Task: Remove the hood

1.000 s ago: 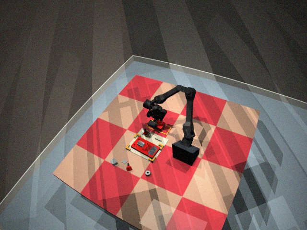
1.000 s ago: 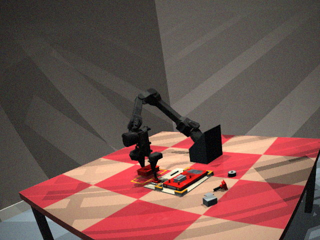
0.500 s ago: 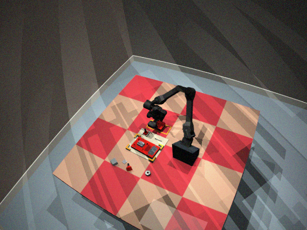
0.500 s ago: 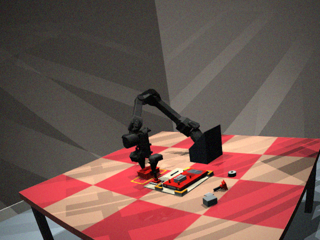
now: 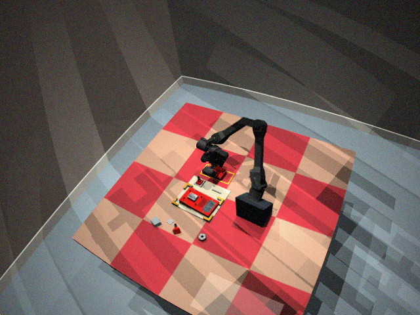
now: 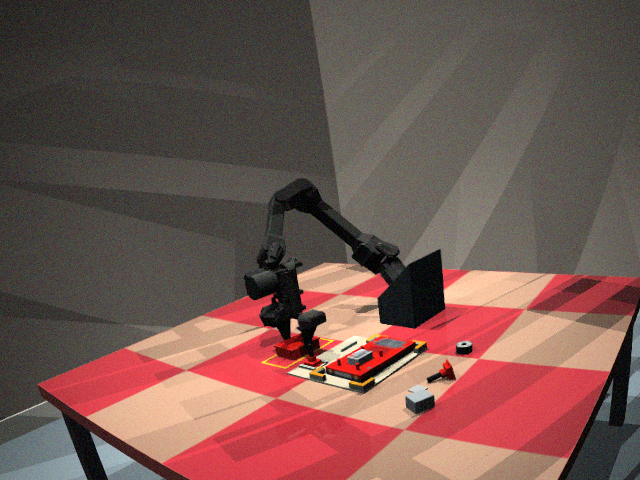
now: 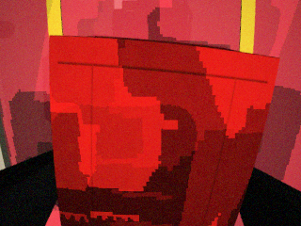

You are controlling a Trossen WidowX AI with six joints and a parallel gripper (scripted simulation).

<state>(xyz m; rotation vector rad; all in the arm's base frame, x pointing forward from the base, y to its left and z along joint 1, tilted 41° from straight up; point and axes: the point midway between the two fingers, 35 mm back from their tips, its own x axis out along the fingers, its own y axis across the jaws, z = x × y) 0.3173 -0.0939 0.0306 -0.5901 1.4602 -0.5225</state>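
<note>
Now: gripper tip right at the red hood.
</note>
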